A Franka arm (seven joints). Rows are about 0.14 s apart.
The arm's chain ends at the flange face. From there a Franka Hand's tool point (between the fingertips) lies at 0.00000 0.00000 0.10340 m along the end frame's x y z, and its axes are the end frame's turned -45 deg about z.
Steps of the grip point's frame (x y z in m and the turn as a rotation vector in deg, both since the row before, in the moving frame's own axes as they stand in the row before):
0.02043, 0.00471, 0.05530, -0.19, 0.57, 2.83
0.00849, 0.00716, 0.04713, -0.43, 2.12, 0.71
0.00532, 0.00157, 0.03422, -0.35, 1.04, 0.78
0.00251, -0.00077, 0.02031, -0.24, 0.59, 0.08
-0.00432, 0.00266, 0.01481, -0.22, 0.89, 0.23
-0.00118, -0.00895, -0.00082, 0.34, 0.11, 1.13
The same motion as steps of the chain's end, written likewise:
0.01680, -0.01065, 0.05531, 0.27, 0.54, 2.83
0.00780, 0.00120, 0.04720, 1.20, 1.80, 0.71
0.00309, -0.00178, 0.03424, 0.49, 0.98, 0.78
0.00017, -0.00187, 0.02032, 0.25, 0.59, 0.08
-0.00259, 0.00579, 0.01482, 0.47, 0.78, 0.23
-0.00688, -0.00492, -0.00082, 0.32, -0.16, 1.13

